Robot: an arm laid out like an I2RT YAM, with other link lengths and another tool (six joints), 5 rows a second.
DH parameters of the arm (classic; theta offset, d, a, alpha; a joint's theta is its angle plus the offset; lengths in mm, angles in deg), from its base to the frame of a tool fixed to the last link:
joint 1: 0 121.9 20.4 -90
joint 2: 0 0 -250.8 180
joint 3: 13.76 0 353.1 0
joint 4: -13.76 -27.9 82.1 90
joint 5: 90 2.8 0 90
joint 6: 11 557.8 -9.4 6.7
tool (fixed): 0 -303.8 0 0
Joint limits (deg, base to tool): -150..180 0..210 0..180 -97..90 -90..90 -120..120
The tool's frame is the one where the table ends.
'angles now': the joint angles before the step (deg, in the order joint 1, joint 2, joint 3, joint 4, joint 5, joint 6). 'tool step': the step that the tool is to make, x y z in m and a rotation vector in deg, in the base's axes. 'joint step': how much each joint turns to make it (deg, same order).
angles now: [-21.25 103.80 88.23 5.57 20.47 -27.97]
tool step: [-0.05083 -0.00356 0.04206 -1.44 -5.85 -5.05]
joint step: [-0.30 -10.56 -9.73 4.56 4.61 1.51]
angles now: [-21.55 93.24 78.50 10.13 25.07 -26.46]
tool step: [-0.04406 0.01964 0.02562 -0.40 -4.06 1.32]
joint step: [-0.58 -12.53 -10.93 1.86 -1.95 1.14]
